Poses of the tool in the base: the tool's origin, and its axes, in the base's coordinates. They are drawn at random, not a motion.
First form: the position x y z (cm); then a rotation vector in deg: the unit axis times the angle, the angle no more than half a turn.
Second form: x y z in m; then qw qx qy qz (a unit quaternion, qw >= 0). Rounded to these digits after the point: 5 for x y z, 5 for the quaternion.
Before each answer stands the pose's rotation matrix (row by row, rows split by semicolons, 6 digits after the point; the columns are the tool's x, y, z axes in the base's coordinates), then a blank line. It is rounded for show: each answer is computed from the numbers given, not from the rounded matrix.
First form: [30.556, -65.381, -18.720, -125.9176, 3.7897, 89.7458]
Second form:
0.357888 -0.286182 -0.888828; 0.210231 -0.902742 0.375312; -0.909790 -0.321179 -0.262917

[0.30556, -0.65381, -0.18720, 0.21922, -0.79428, 0.02391, 0.56611]
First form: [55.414, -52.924, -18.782, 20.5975, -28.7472, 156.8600]
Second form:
-0.912456 -0.365388 0.184164; 0.276333 -0.882214 -0.381233; 0.301770 -0.296967 0.905950

[0.55414, -0.52924, -0.18782, 0.16679, 0.12630, -0.17627, 0.96185]
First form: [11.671, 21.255, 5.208, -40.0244, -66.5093, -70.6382]
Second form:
-0.075075 0.954276 -0.289347; -0.346229 0.247169 0.905004; 0.935141 0.168123 0.311842

[0.11671, 0.21255, 0.05208, 0.60908, -0.30245, -0.50259, -0.53379]
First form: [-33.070, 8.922, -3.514, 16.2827, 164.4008, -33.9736]
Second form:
-0.962027 0.225965 0.153112; 0.146766 0.901186 -0.407828; -0.230138 -0.369870 -0.900129

[-0.33070, 0.08922, -0.03514, 0.09878, 0.09607, 0.96997, -0.20044]
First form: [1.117, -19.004, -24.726, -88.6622, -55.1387, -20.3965]
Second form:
0.608462 0.737750 -0.292401; 0.369864 0.062359 0.926991; 0.702122 -0.672187 -0.234924

[0.01117, -0.19004, -0.24726, 0.59914, -0.66728, -0.41498, -0.15350]
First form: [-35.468, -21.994, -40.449, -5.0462, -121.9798, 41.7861]
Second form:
-0.627333 -0.191280 -0.754894; 0.311781 0.826595 -0.468544; 0.713614 -0.529295 -0.458913

[-0.35468, -0.21994, -0.40449, 0.43022, -0.03530, -0.85335, 0.29233]
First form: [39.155, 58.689, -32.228, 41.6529, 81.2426, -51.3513]
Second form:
-0.056202 0.861009 0.505474; -0.087153 0.500111 -0.861564; -0.994608 -0.092475 0.046932

[0.39155, 0.58689, -0.32228, 0.61050, 0.31494, 0.61428, -0.38827]
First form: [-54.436, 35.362, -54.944, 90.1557, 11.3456, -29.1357]
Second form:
0.882489 0.426914 -0.197375; -0.181012 -0.079046 -0.980299; -0.434105 0.900831 0.007520

[-0.54436, 0.35362, -0.54944, 0.67286, 0.69893, 0.08796, -0.22587]
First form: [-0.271, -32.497, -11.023, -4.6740, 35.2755, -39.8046]
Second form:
0.599443 0.575107 0.556705; -0.621801 0.772552 -0.128554; -0.504016 -0.269099 0.820703

[-0.00271, -0.32497, -0.11023, 0.89341, -0.03933, 0.29682, -0.33493]
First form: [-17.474, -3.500, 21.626, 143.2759, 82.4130, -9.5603]
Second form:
0.505705 0.862323 0.025734; 0.833531 -0.480693 -0.272325; -0.222461 0.159166 -0.961861

[-0.17474, -0.03500, 0.21626, 0.12565, 0.85852, 0.49383, -0.05729]
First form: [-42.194, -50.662, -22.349, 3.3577, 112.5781, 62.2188]
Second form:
-0.623744 -0.340430 0.703598; 0.414626 0.618972 0.667053; -0.662593 0.707800 -0.244929

[-0.42194, -0.50662, -0.22349, 0.43310, 0.02352, 0.78861, 0.43584]
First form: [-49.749, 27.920, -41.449, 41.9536, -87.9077, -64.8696]
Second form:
-0.267535 0.102100 -0.958123; -0.885410 0.366205 0.286256; 0.380097 0.924916 -0.007572

[-0.49749, 0.27920, -0.41449, 0.52228, 0.30571, -0.64057, -0.47269]
